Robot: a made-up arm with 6 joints. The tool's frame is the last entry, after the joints. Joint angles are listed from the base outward.
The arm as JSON. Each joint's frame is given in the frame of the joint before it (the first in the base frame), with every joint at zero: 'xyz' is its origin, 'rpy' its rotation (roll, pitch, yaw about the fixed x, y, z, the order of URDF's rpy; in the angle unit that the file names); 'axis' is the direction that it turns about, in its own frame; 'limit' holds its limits. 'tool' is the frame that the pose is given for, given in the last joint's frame.
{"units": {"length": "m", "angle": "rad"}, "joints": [
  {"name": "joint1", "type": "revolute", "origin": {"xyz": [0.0, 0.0, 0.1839], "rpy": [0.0, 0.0, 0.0]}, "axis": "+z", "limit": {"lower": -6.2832, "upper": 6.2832}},
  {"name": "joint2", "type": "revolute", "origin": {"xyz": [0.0, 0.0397, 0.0], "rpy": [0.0, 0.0, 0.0]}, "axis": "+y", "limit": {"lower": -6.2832, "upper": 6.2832}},
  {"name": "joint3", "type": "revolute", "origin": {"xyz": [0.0, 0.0, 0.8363], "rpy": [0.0, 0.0, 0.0]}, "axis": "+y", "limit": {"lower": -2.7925, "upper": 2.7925}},
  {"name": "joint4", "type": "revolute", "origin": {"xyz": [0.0, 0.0, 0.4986], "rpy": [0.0, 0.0, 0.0]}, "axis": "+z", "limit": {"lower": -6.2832, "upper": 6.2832}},
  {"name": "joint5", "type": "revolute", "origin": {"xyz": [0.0, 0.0, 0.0], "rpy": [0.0, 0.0, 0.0]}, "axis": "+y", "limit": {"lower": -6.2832, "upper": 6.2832}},
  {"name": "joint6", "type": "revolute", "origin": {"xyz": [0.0, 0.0, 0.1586], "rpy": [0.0, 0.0, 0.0]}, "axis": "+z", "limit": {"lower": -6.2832, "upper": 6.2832}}
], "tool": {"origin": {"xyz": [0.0, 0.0, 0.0], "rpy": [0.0, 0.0, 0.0]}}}
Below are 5 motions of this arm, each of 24 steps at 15 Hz.
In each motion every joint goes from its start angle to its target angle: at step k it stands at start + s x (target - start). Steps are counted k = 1, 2, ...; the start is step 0. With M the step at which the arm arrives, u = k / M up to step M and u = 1 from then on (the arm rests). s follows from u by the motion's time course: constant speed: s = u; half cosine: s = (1 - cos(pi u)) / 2; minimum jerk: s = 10 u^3 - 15 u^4 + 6 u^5.
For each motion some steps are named. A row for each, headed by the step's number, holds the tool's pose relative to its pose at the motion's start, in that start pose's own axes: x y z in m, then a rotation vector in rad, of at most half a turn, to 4 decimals.
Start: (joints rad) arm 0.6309 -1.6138 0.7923 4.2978 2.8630 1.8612
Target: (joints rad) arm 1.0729 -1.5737 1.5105 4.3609 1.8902 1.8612
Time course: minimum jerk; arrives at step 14
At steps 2, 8, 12, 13, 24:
2: 0.0135 0.0076 0.0013 -0.0265 -0.0087 -0.0137
8: 0.3908 0.1181 0.0645 -0.6882 -0.0750 -0.5141
12: 0.5992 0.0869 0.1275 -1.0096 0.0461 -0.8832
13: 0.6103 0.0829 0.1318 -1.0265 0.0570 -0.9057
24: 0.6121 0.0822 0.1325 -1.0292 0.0588 -0.9094

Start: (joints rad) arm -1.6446 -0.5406 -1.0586 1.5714 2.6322 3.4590
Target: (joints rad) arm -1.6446 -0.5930 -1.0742 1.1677 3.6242 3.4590
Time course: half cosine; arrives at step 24
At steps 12, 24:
12: -0.0699 -0.0003 -0.0355 -0.2347 -0.4396 0.1881
24: -0.1287 -0.0374 -0.0994 -0.3725 -0.8923 0.4189

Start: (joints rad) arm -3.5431 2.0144 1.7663 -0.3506 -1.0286 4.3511
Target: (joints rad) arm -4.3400 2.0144 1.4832 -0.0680 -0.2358 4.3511
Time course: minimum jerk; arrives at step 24
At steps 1, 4, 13, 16, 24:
1: 0.0003 0.0001 0.0000 -0.0004 0.0003 0.0005
4: 0.0161 0.0073 0.0004 -0.0197 0.0154 0.0278
13: 0.2275 0.1656 -0.0299 -0.3019 0.1658 0.5245
16: 0.2860 0.2459 -0.0575 -0.3918 0.1788 0.7491
24: 0.3280 0.3311 -0.0909 -0.4616 0.1654 0.9828

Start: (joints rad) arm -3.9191 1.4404 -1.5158 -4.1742 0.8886 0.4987
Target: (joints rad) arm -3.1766 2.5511 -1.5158 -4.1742 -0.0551 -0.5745
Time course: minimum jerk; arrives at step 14
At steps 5, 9, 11, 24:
5: 0.0854 -0.2531 -0.0896 -0.0876 -0.3515 0.0386
9: 0.5658 -0.6868 -0.2051 0.3278 -0.9065 0.1612
11: 0.8032 -0.7553 -0.2431 0.6209 -0.9537 0.1932
24: 0.9002 -0.7661 -0.2608 0.7477 -0.9438 0.2003

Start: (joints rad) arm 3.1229 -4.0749 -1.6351 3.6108 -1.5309 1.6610
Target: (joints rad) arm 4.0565 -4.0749 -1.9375 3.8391 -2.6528 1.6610
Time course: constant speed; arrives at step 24
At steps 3, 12, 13, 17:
3: -0.1245 0.0406 0.0207 -0.1459 -0.1129 -0.0758
12: -0.4570 0.1976 -0.0131 -0.5665 -0.4009 -0.3904
13: -0.4884 0.2168 -0.0246 -0.6103 -0.4277 -0.4332
17: -0.6006 0.2947 -0.0825 -0.7768 -0.5226 -0.6195

